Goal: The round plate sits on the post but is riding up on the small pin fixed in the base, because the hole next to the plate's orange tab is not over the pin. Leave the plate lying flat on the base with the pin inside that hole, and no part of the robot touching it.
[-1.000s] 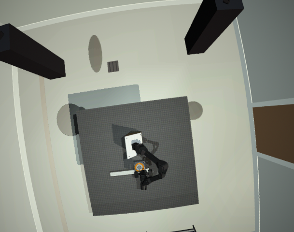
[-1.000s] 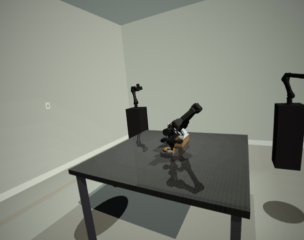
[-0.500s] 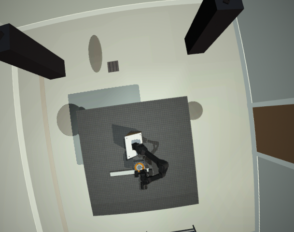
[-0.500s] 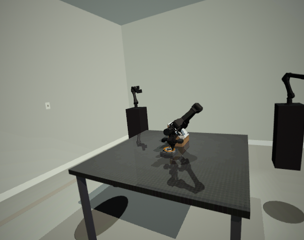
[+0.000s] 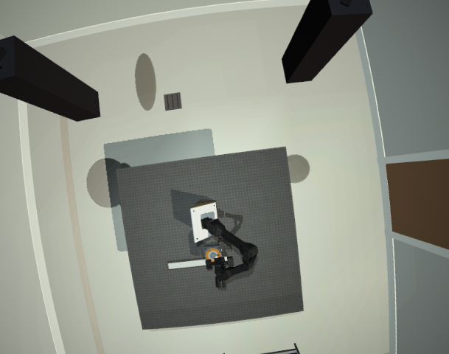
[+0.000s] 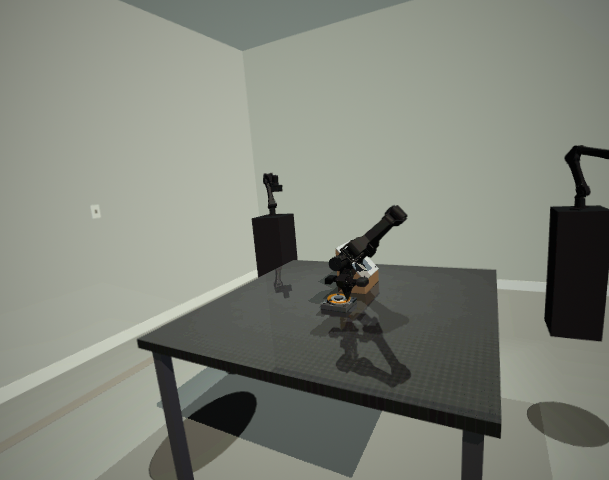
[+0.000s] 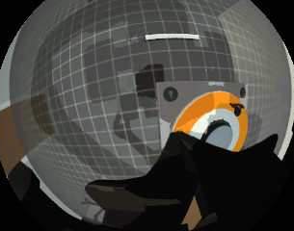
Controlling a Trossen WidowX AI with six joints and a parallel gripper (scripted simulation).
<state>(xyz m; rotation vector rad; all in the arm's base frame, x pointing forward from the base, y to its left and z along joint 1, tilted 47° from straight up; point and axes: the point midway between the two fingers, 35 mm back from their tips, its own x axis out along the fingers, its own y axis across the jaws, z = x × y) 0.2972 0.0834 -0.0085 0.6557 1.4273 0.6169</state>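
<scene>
Right now my gripper tip is 2 cm past the round plate, 3 cm to the left of it and 1 cm above it. The rest, counted from my gripper tip: base 2 cm behind, 5 cm to the right, 2 cm below.
</scene>
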